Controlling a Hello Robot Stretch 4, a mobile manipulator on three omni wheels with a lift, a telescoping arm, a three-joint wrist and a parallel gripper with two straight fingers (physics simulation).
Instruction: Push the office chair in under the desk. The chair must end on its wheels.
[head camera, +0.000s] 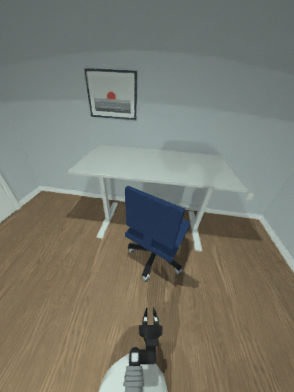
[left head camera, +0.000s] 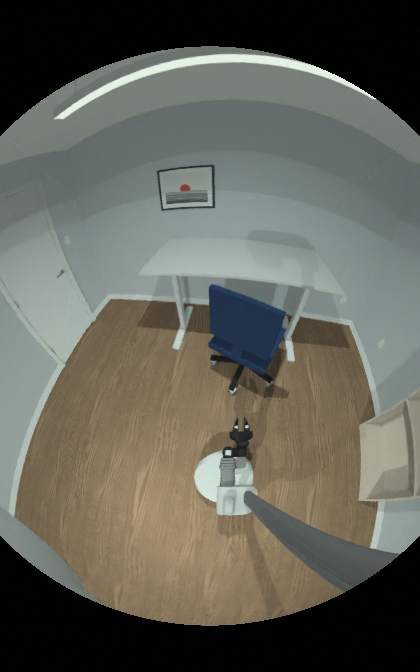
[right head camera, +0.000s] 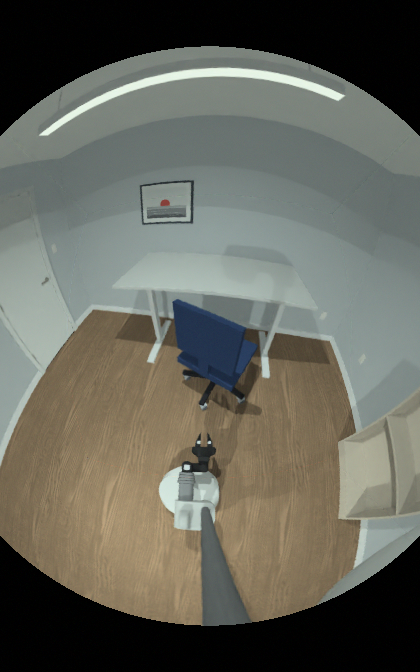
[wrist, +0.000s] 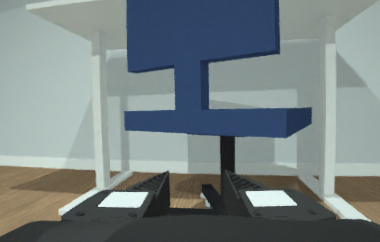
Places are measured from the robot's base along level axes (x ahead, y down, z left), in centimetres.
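Pixels of known places: gripper, fingertip midpoint: (head camera: 150, 307) (wrist: 197, 187).
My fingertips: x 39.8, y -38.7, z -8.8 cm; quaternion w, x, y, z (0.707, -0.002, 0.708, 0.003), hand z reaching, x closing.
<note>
Behind a point stands the place of what it marks.
The blue office chair (head camera: 153, 220) {x 81.4, y -77.1, z -9.5 cm} (left head camera: 244, 325) (right head camera: 209, 341) (wrist: 200, 122) {x 81.2, y -41.1, z -9.8 cm} stands upright on its wheeled base at the front edge of the white desk (head camera: 145, 162) {x 147.4, y -92.2, z -2.7 cm} (left head camera: 200, 257) (right head camera: 175, 272) (wrist: 100, 110) {x 153.7, y -44.7, z 45.4 cm}. Its back faces me and is turned a little. The chair is between the two desk legs as seen from the head; part of the seat is hidden behind the backrest. My gripper (head camera: 150, 311) {x 39.8, y -38.7, z -8.8 cm} (left head camera: 241, 421) (right head camera: 203, 436) (wrist: 197, 187) {x 39.8, y -38.7, z -8.8 cm} is open and empty, in front of the chair and apart from it. In the wrist view the chair's seat and black post show beyond the fingertips.
A beige shelf unit (left head camera: 364, 462) (right head camera: 344, 480) stands at the right wall. A white door (left head camera: 35, 280) (right head camera: 25, 285) is at the left. A framed picture (head camera: 111, 95) {x 198.8, y -145.9, z 37.2 cm} hangs on the wall behind the desk. The desk's feet (head camera: 103, 229) (head camera: 197, 241) reach forward on both sides of the chair.
</note>
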